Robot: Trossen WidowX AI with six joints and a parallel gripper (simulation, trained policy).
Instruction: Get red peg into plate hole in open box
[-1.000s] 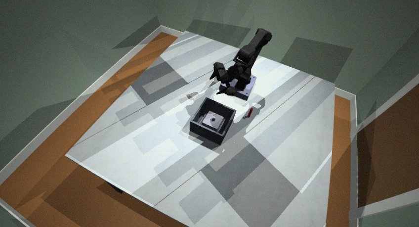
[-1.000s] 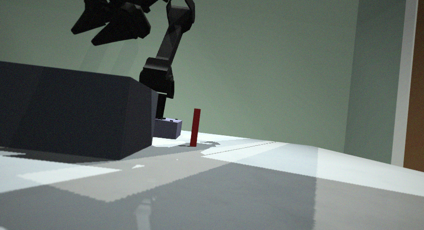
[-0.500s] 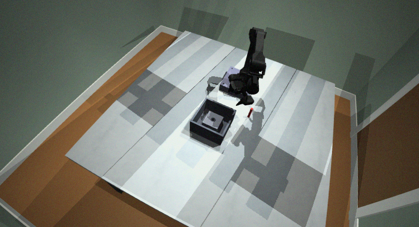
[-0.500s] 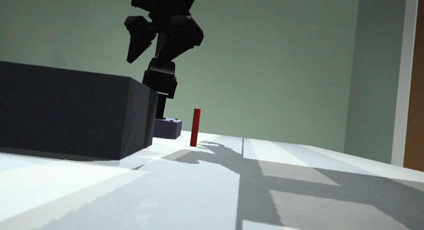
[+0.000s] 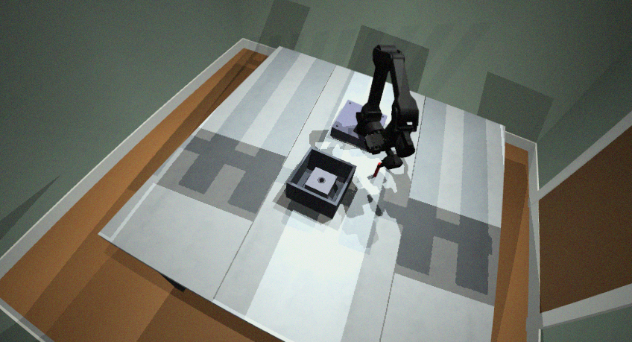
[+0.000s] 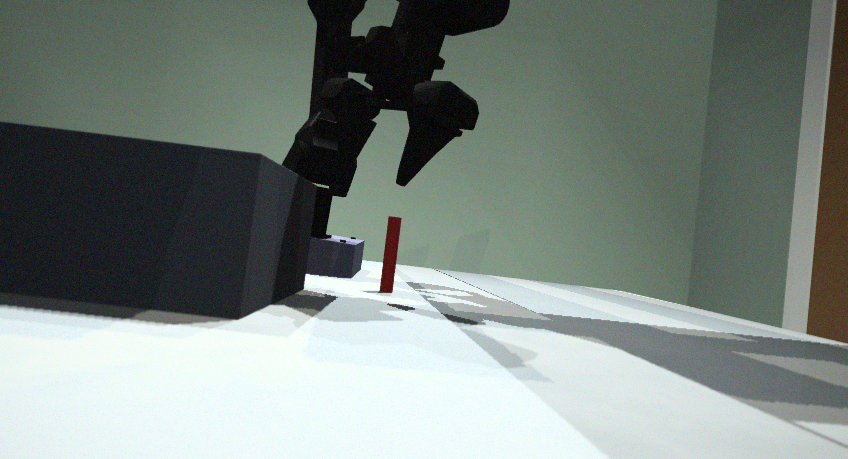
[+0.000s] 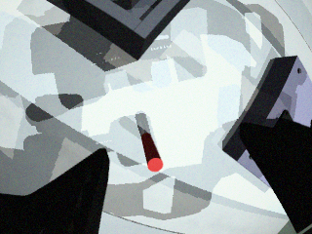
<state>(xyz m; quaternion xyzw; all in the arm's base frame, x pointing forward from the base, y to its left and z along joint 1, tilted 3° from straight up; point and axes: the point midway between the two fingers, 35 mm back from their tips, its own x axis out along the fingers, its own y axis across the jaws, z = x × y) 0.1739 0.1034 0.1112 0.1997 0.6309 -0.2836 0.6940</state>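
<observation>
Now: gripper tip 8 cm above the red peg, 3 cm to the right of it and 2 cm past it. Round my gripper tip: grey plate 16 cm ahead, 13 cm to the right, 7 cm below; then dark box 16 cm ahead, 13 cm to the right, 9 cm below.
</observation>
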